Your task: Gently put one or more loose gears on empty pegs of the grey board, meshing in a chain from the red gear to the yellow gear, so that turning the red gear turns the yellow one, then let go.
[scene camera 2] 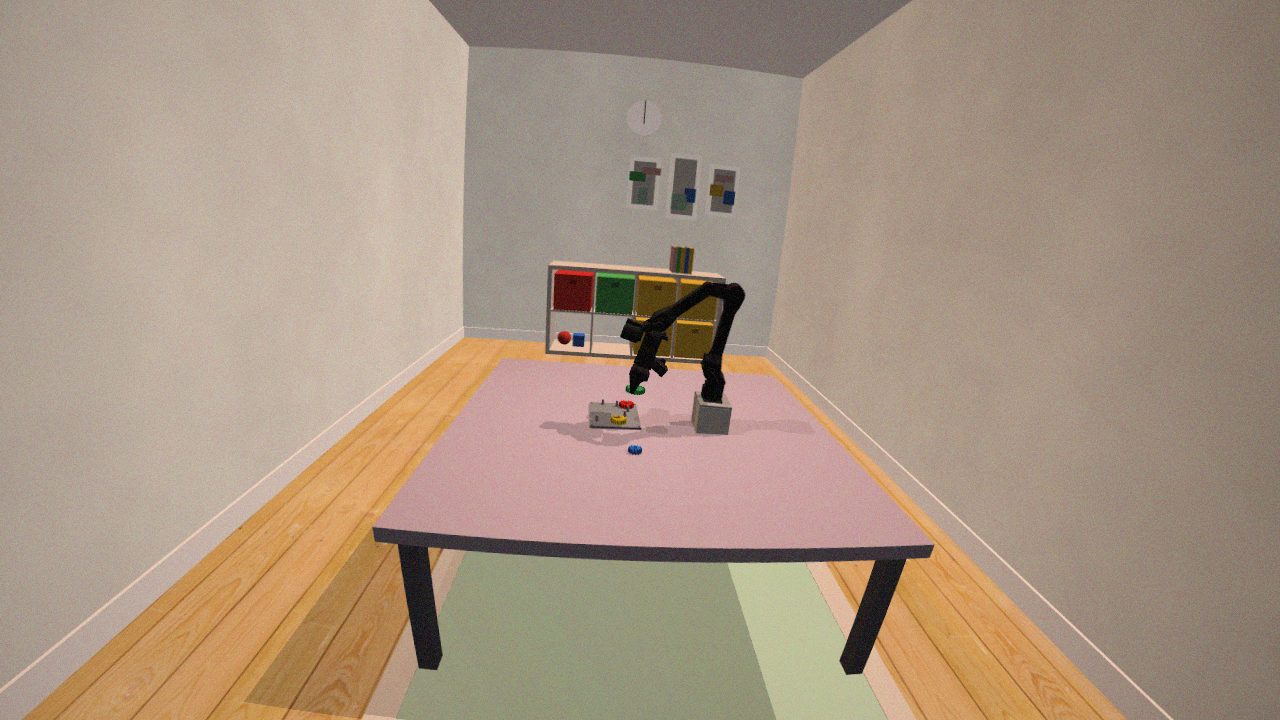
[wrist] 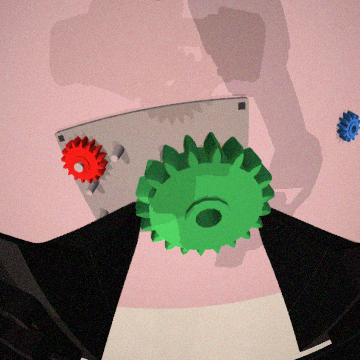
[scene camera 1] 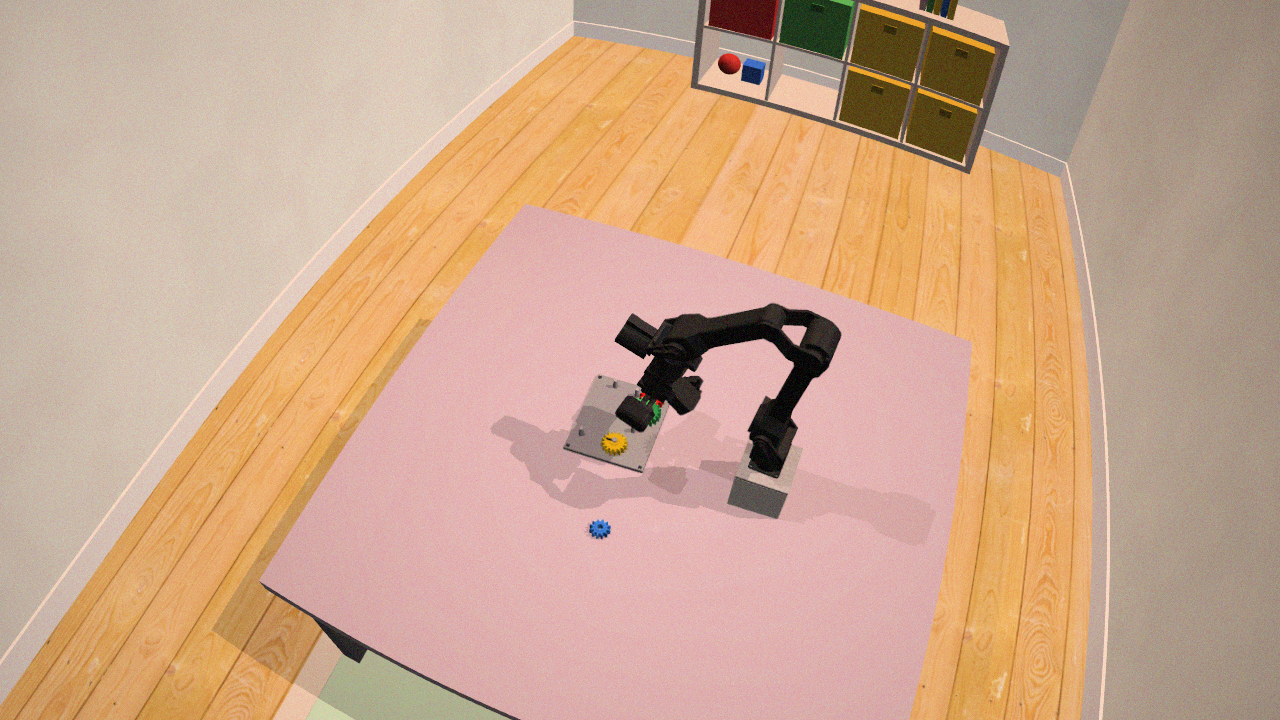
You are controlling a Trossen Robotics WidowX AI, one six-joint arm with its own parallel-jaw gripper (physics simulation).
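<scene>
My gripper is shut on the large green gear, held by its rim above the grey board. The red gear sits on a board peg; in scene camera 1 the arm mostly hides it. The yellow gear sits near the board's front edge, mostly hidden behind the green gear in the wrist view. Bare pegs stand near the red gear. A small blue gear lies on the table.
The arm's grey base block stands right of the board on the pink table. A shelf unit with coloured boxes stands beyond the table.
</scene>
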